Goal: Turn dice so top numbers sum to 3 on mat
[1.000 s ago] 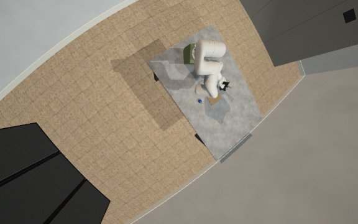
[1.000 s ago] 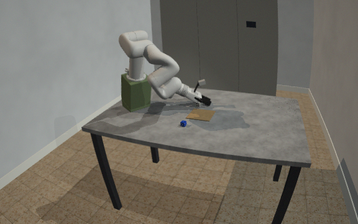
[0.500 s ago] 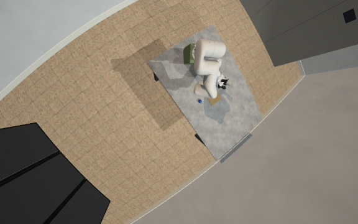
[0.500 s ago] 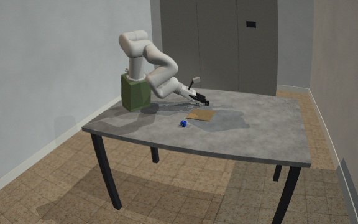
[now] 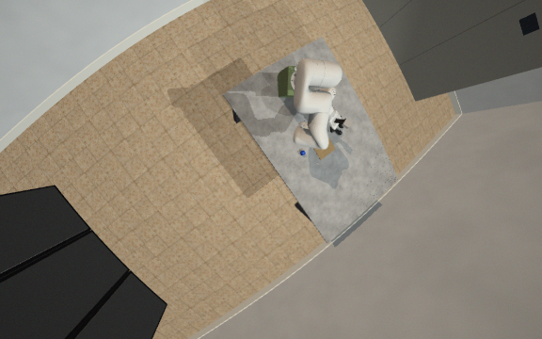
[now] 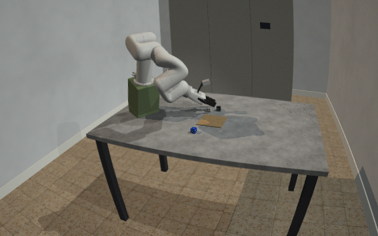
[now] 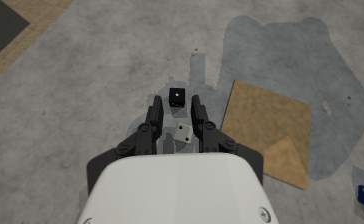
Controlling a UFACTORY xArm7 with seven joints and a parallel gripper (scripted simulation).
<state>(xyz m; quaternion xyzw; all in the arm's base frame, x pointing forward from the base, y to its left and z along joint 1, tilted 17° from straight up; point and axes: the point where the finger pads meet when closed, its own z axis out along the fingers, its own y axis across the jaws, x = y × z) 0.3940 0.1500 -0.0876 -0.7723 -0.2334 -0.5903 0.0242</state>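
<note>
The black die lies 40 mm below my hand, 40 mm ahead of it and 20 mm to the left of it. Also, from my hand: tan mat: 140 mm to the right, 50 mm below, 50 mm ahead; white die: 40 mm below, 20 mm to the right, 10 mm behind; blue die: 300 mm to the right, 40 mm below.
</note>
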